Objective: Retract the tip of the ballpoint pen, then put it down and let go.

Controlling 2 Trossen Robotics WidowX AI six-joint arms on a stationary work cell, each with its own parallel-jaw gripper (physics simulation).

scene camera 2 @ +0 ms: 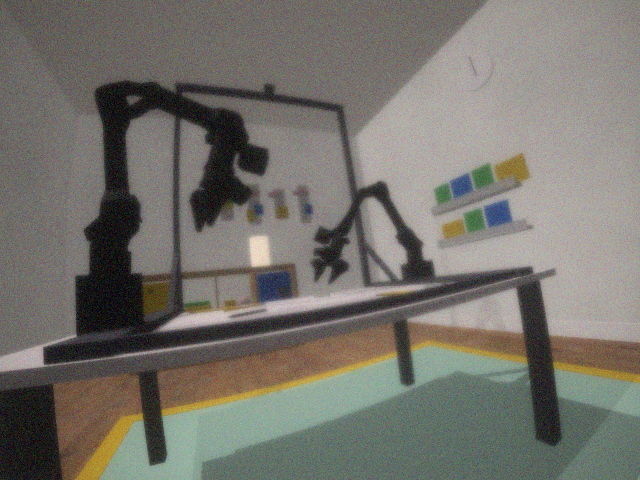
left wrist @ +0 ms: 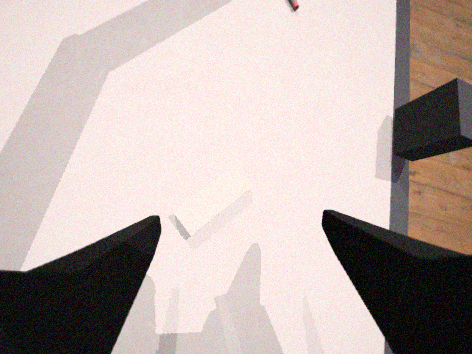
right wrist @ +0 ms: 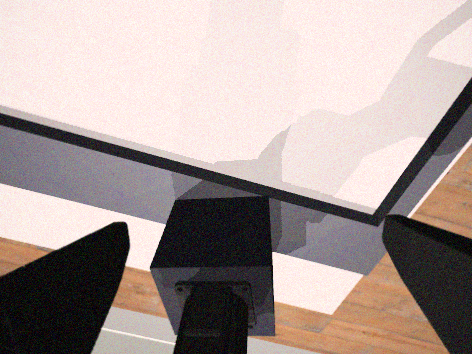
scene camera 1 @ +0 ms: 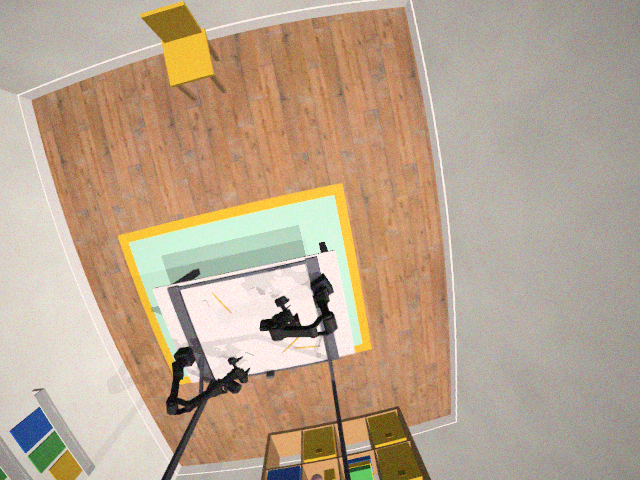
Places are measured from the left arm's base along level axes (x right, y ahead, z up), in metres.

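Where they show: left gripper, fingertip midpoint: (scene camera 2: 321,283) (left wrist: 242,220) (scene camera 1: 246,361); right gripper, fingertip midpoint: (scene camera 2: 203,229) (right wrist: 257,230) (scene camera 1: 292,305); left arm's base, link origin: (scene camera 1: 182,361); right arm's base, link origin: (right wrist: 217,304) (scene camera 1: 322,290).
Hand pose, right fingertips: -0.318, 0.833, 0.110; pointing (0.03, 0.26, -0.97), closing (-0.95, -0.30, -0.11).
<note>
Things, the pixels of their centre, and the offset from my right fingertips, as dx, dy, dz. "spot": a spot on its surface instead.
- thin dark shape, body centre: (scene camera 2: 248,313) +0.111, -0.089, -0.194
- pale block, body centre: (left wrist: 214,198) +0.401, -0.403, -0.191
- pink-ended piece, surface spot: (left wrist: 295,6) spot: +0.429, -0.183, -0.192
The ballpoint pen cannot be made out for certain. A thin dark shape (scene camera 2: 247,312) lies on the table in scene camera 2, too blurred to identify. My left gripper (scene camera 1: 241,364) (scene camera 2: 323,279) (left wrist: 242,220) is open, with nothing between its fingers, and hangs above the table near an edge. A pale block (left wrist: 212,202) lies on the table beyond its fingertips in the left wrist view. My right gripper (scene camera 2: 204,226) (right wrist: 257,230) is open and empty, high above the table; its own fingers look over the table's border in the right wrist view.
Yellow pencils (scene camera 1: 221,302) (scene camera 1: 290,344) (scene camera 1: 306,346) lie on the white table. A pink-ended piece (left wrist: 295,6) shows at the top of the left wrist view. Black box-shaped mounts (left wrist: 430,122) (right wrist: 215,232) stand at the table edges. A dark upright frame (scene camera 2: 348,155) stands over the far side.
</note>
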